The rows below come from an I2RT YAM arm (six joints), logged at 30 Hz.
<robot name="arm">
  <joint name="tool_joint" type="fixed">
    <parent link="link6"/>
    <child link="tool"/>
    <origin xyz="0 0 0" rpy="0 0 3.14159"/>
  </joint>
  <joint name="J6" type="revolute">
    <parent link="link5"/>
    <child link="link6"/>
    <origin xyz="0 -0.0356 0.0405" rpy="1.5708 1.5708 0"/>
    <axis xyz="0 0 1"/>
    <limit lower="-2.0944" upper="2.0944"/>
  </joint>
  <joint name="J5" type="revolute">
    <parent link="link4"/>
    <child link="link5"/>
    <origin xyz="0.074 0.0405 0.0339" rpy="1.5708 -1.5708 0"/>
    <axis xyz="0 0 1"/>
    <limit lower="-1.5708" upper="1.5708"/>
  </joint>
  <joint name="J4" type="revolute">
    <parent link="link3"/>
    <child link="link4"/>
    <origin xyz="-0.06 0.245 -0.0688" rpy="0 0 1.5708"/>
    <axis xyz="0 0 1"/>
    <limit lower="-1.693" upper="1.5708"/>
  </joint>
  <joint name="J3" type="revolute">
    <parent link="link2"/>
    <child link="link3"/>
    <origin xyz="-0.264 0 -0.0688" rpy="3.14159 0 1.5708"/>
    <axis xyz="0 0 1"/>
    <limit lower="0" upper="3.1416"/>
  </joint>
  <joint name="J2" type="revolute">
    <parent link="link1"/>
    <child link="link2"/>
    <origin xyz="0.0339 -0.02 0.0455" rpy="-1.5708 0 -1.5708"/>
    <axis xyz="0 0 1"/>
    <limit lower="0" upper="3.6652"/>
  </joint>
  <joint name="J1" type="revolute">
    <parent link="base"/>
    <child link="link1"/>
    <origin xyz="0 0 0.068" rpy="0 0 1.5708"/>
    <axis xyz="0 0 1"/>
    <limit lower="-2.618" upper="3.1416"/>
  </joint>
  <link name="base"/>
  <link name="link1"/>
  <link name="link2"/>
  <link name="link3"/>
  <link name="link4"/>
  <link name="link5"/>
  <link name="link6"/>
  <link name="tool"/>
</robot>
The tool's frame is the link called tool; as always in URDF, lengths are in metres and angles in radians.
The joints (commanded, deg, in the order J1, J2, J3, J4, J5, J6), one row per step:
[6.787 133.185 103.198 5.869 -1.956 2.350]
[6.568 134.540 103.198 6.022 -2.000 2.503]
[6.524 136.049 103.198 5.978 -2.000 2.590]
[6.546 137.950 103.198 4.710 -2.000 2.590]
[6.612 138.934 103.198 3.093 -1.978 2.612]
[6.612 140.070 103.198 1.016 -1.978 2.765]
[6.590 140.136 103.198 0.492 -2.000 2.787]
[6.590 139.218 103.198 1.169 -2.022 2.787]
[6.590 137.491 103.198 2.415 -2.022 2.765]
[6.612 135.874 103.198 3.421 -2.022 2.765]
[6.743 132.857 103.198 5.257 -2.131 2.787]
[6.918 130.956 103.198 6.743 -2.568 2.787]
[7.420 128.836 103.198 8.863 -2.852 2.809]
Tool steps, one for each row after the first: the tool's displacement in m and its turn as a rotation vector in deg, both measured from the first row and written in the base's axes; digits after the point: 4 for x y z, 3 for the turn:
[0.0020 -0.0018 -0.0121 0.016 1.217 -0.243]
[0.0036 -0.0021 -0.0260 -0.086 2.772 -0.326]
[0.0038 -0.0018 -0.0456 -0.457 5.919 -0.311]
[0.0025 -0.0014 -0.0573 -0.756 8.504 -0.280]
[0.0006 -0.0016 -0.0710 -1.003 11.715 -0.363]
[0.0000 -0.0019 -0.0724 -1.040 12.306 -0.379]
[0.0006 -0.0018 -0.0630 -0.841 10.723 -0.354]
[0.0012 -0.0017 -0.0452 -0.511 7.768 -0.333]
[0.0010 -0.0015 -0.0287 -0.203 5.163 -0.302]
[-0.0009 -0.0004 0.0019 0.431 0.353 -0.064]
[-0.0030 0.0013 0.0218 1.002 -2.988 0.529]
[-0.0064 0.0058 0.0449 1.643 -7.176 1.312]

